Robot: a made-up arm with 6 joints. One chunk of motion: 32 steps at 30 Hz.
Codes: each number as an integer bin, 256 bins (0 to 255) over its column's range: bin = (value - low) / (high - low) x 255, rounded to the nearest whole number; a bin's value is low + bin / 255 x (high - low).
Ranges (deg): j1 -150.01..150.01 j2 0..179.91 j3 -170..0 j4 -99.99..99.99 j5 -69.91..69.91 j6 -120.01..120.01
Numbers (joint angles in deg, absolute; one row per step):
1: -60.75 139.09 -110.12 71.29 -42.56 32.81
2: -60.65 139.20 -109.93 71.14 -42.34 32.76
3: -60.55 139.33 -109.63 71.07 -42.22 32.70
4: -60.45 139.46 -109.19 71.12 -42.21 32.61
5: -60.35 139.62 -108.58 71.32 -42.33 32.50
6: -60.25 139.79 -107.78 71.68 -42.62 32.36
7: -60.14 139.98 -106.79 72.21 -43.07 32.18
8: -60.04 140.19 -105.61 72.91 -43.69 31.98
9: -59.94 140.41 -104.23 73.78 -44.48 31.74
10: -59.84 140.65 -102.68 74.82 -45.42 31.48
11: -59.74 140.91 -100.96 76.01 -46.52 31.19
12: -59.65 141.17 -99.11 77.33 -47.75 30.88
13: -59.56 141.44 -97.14 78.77 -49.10 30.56
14: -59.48 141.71 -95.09 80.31 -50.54 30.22
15: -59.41 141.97 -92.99 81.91 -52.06 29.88
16: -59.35 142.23 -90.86 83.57 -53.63 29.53
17: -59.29 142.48 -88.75 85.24 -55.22 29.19
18: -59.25 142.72 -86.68 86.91 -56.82 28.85
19: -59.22 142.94 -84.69 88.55 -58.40 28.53
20: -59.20 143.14 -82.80 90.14 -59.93 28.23
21: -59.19 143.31 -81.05 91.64 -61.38 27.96
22: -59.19 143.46 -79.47 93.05 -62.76 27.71
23: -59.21 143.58 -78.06 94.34 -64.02 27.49
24: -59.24 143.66 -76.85 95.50 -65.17 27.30
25: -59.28 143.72 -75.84 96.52 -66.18 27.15
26: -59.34 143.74 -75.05 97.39 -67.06 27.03
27: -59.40 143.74 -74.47 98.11 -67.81 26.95
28: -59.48 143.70 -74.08 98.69 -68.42 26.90
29: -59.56 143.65 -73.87 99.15 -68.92 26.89
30: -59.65 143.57 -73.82 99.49 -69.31 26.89
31: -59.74 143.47 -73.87 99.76 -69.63 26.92
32: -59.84 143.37 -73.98 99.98 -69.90 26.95
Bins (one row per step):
1: 76 197 90 218 50 162
2: 76 197 90 218 50 162
3: 76 197 91 218 51 162
4: 76 198 91 218 51 162
5: 76 198 92 218 50 162
6: 76 198 93 219 50 162
7: 76 198 95 220 49 162
8: 76 199 97 220 48 161
9: 77 199 99 222 46 161
10: 77 199 101 223 45 161
11: 77 200 104 224 43 161
12: 77 200 106 226 40 160
13: 77 200 109 228 38 160
14: 77 201 112 230 35 160
15: 77 201 116 232 33 159
16: 77 202 119 234 30 159
17: 77 202 122 236 27 159
18: 77 202 125 238 24 158
19: 77 203 128 240 21 158
20: 77 203 131 242 18 157
21: 77 203 133 244 16 157
22: 77 203 136 246 13 157
23: 77 204 138 248 11 157
24: 77 204 140 249 9 157
25: 77 204 141 251 7 156
26: 77 204 142 252 5 156
27: 77 204 143 253 4 156
28: 77 204 144 253 3 156
29: 77 204 144 254 2 156
30: 77 203 144 254 1 156
31: 77 203 144 255 1 156
32: 77 203 144 255 0 156

